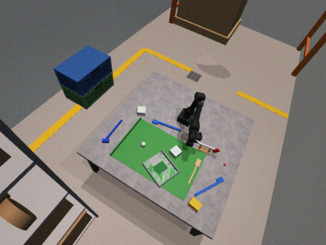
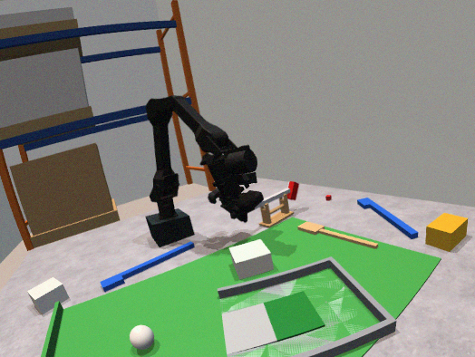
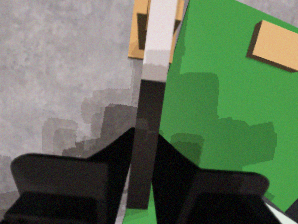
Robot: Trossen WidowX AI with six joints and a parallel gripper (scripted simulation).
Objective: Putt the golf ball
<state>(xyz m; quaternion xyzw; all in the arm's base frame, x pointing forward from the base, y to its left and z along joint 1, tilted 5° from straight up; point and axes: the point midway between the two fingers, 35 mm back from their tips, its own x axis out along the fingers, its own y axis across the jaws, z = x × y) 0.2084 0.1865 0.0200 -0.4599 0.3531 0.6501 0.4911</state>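
Right now the red putter is 110 mm to the left of my gripper tip, 30 mm behind it and 30 mm above it. Also, from my gripper tip: small red cube: 360 mm to the left, 40 mm below, 30 mm behind; yellow block: 440 mm ahead, 310 mm to the left, 30 mm below; white golf ball: 340 mm to the right, 290 mm ahead, 30 mm below.
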